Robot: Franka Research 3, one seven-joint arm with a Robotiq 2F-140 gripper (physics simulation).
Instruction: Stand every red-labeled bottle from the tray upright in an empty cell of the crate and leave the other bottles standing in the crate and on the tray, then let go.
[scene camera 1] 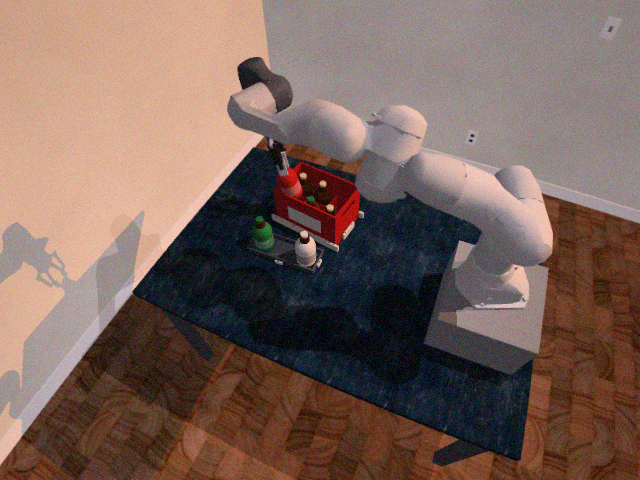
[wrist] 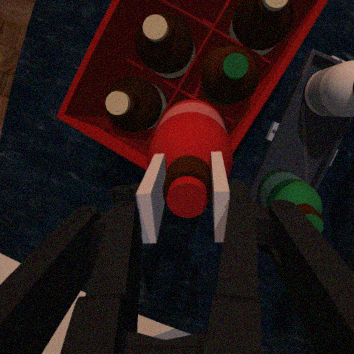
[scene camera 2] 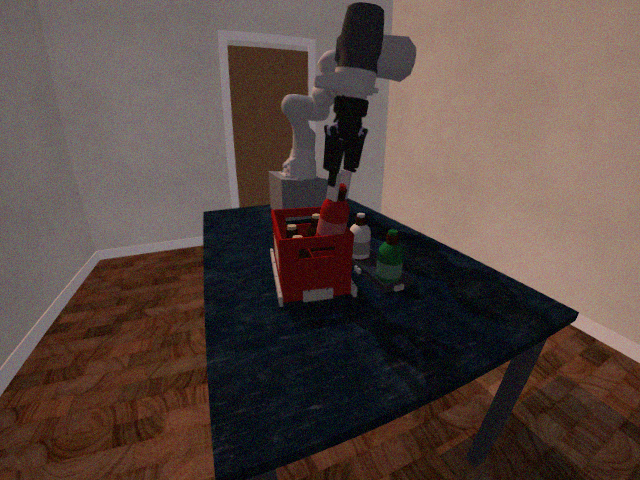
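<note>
A red-capped bottle with a red body (scene camera 1: 289,183) (scene camera 2: 333,214) (wrist: 190,130) is tilted, at the end of the red crate (scene camera 1: 330,227) (scene camera 2: 315,273) (wrist: 105,142) nearest the green bottle. Much of its body shows above the rim; its base is hidden. My gripper (scene camera 1: 282,167) (scene camera 2: 339,188) (wrist: 188,171) is shut on its neck from above. A green bottle (scene camera 1: 263,238) (scene camera 2: 389,260) (wrist: 295,197) and a white bottle (scene camera 1: 305,251) (scene camera 2: 360,241) (wrist: 332,90) stand on the dark tray (scene camera 1: 281,250) (wrist: 285,155).
The crate holds dark bottles: a green-capped one (wrist: 227,82) beside the red bottle, and cream-capped ones, such as one (wrist: 142,107) in the end corner and another (wrist: 167,50) behind it. The tray lies close along the crate's long side on the blue table (scene camera 1: 330,294) (scene camera 2: 289,361).
</note>
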